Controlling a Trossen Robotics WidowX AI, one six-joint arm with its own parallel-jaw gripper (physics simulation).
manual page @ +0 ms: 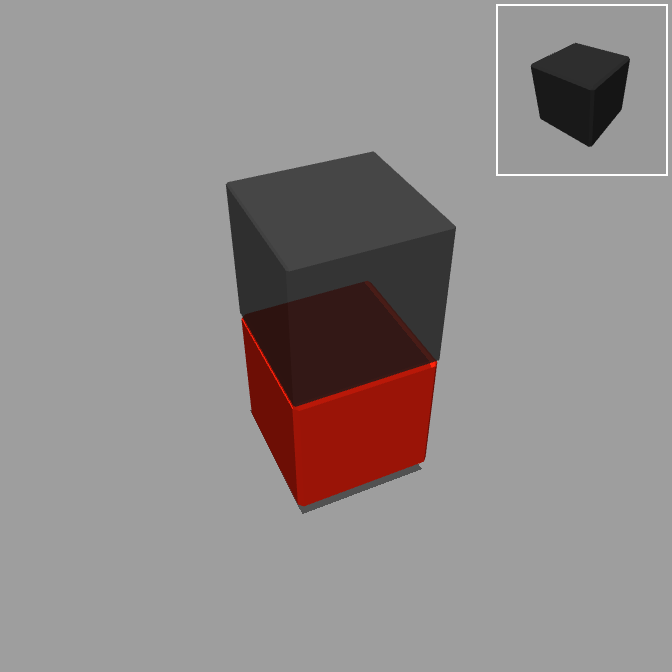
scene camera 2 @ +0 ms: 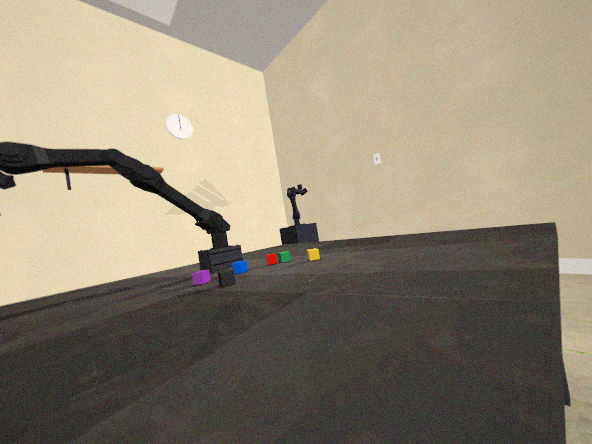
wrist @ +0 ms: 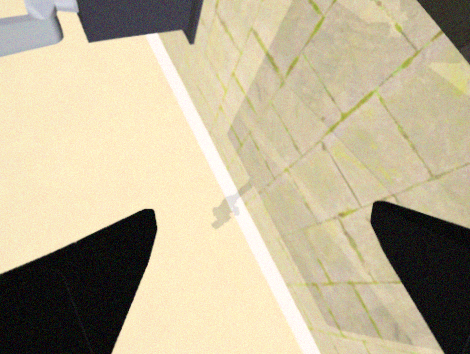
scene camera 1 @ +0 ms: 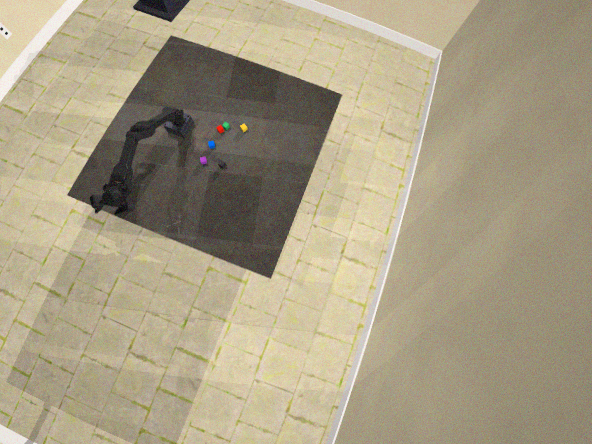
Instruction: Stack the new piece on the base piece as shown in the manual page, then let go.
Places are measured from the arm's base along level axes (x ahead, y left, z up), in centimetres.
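Where they show: gripper, between the fingertips: (wrist: 262, 215) (scene camera 1: 105, 213); arm's base, origin of its link: (scene camera 2: 220, 247) (scene camera 1: 179, 120).
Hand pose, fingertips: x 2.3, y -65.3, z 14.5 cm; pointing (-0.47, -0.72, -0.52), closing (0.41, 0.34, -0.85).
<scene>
Each offset is from my fingertips to the top centre of the thing. Level surfaces: height alone.
Small cubes lie on the dark table top, none on top of another: red @(dz -18.8, dx +19.9, dy +73.3 cm) (scene camera 1: 220, 129) (scene camera 2: 271, 259), green @(dz -18.8, dx +22.0, dy +76.9 cm) (scene camera 1: 226, 125) (scene camera 2: 284, 257), yellow @(dz -18.8, dx +32.5, dy +80.5 cm) (scene camera 1: 244, 128) (scene camera 2: 313, 254), blue @(dz -18.8, dx +20.2, dy +61.8 cm) (scene camera 1: 211, 145) (scene camera 2: 239, 267), purple @(dz -18.8, dx +20.8, dy +50.5 cm) (scene camera 1: 203, 160) (scene camera 2: 201, 277) and black @(dz -18.8, dx +31.9, dy +53.1 cm) (scene camera 1: 222, 164) (scene camera 2: 227, 278). Red and green are side by side; whether they touch is hard to tell. Which cubes are the base piece and the new piece cannot be told. My gripper (scene camera 1: 180, 128) (wrist: 262, 215) is open and empty, raised above the table, left of the cubes in the first scene view. The cubes do not show in the wrist view.
The dark table top @(dz -21.9 cm) (scene camera 1: 240, 210) (scene camera 2: 350, 360) carries my arm's base (scene camera 1: 116, 194) (scene camera 2: 220, 257) at its edge. A second small arm (scene camera 2: 296, 205) stands on a dark block (scene camera 2: 300, 233) farther back. The wrist view shows wall, a white skirting strip (wrist: 200, 125) and the stone floor (wrist: 360, 165).
</scene>
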